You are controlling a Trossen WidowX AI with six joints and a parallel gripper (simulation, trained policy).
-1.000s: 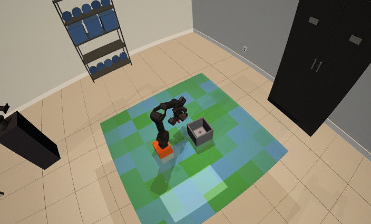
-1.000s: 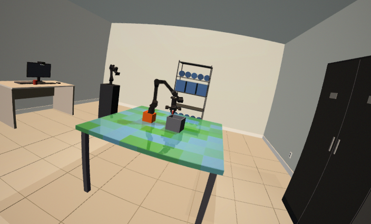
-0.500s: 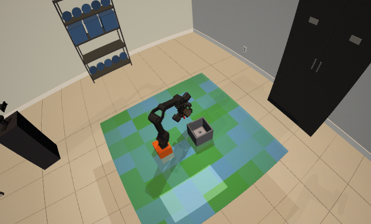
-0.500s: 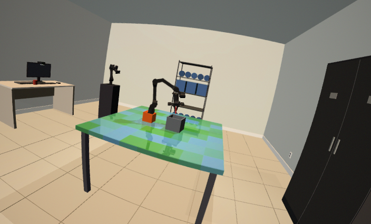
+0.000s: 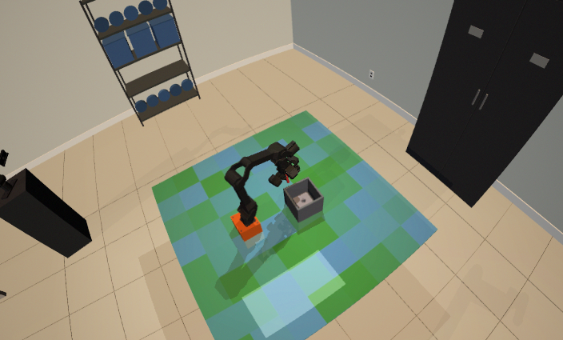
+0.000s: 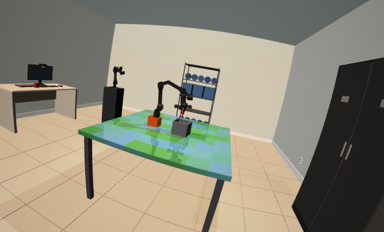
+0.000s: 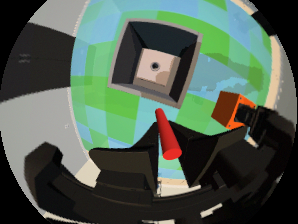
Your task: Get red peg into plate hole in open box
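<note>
The holed plate is 140 mm below my gripper tip, 100 mm to the right of it and 20 mm ahead of it. The rest, counted from my gripper tip: red peg: 10 mm to the right, 10 mm above.
</note>
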